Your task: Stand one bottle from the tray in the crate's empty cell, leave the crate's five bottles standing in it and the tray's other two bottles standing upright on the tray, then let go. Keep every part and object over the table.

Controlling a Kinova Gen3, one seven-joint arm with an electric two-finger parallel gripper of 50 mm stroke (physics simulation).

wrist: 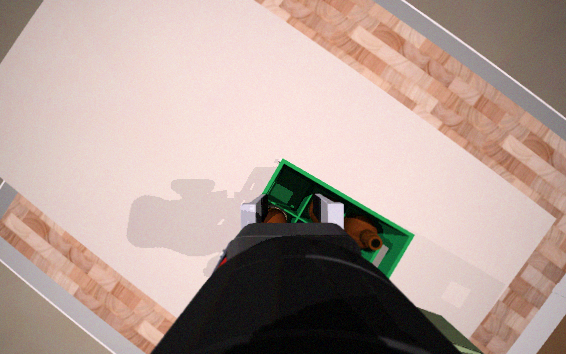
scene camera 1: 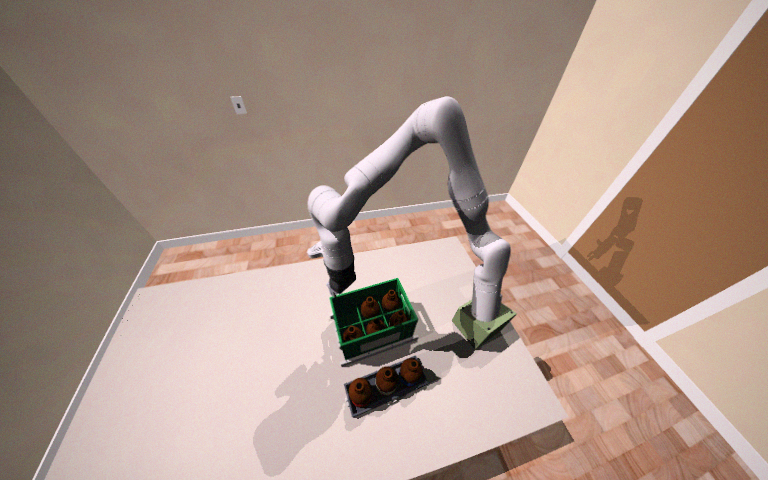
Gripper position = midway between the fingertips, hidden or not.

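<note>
What I see is my own gripper (wrist: 290, 203), and there is a bottle (wrist: 362, 229) as well.
</note>
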